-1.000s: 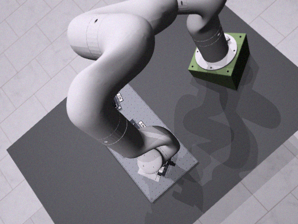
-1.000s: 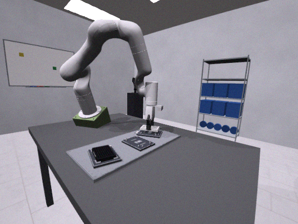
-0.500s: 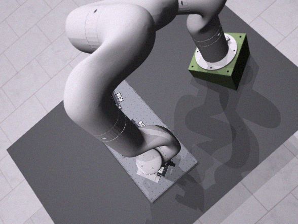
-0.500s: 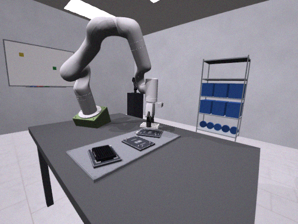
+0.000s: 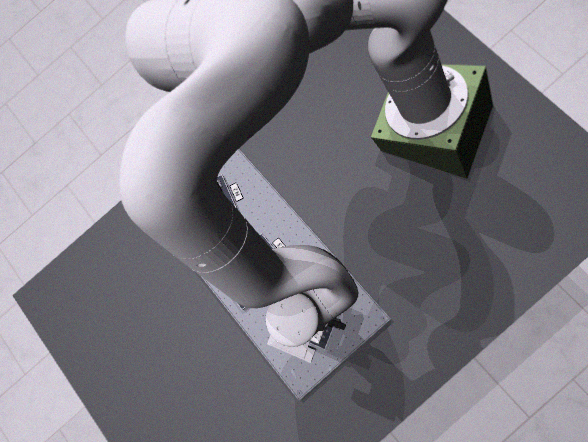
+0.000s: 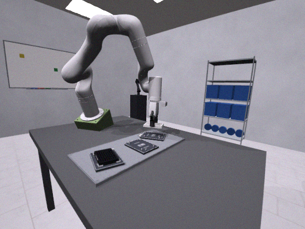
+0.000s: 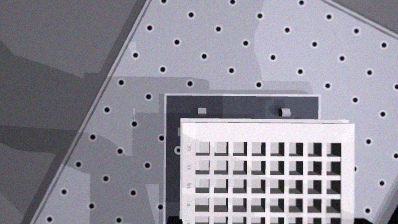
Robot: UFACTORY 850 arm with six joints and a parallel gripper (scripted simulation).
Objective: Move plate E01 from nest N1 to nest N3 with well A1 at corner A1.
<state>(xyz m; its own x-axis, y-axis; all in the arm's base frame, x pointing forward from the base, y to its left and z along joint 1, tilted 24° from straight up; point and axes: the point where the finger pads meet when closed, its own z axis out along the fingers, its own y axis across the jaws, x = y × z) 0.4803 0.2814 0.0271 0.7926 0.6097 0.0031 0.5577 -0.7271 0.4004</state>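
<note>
My hand is 80 mm short of the nest N3, 170 mm to the left of it and 90 mm above it. The rest, counted from my hand: dark nest N1 (90 mm below); then white well plate E01 (10 mm below); then black plate E07 (110 mm ahead, 390 mm to the right, 80 mm below).
</note>
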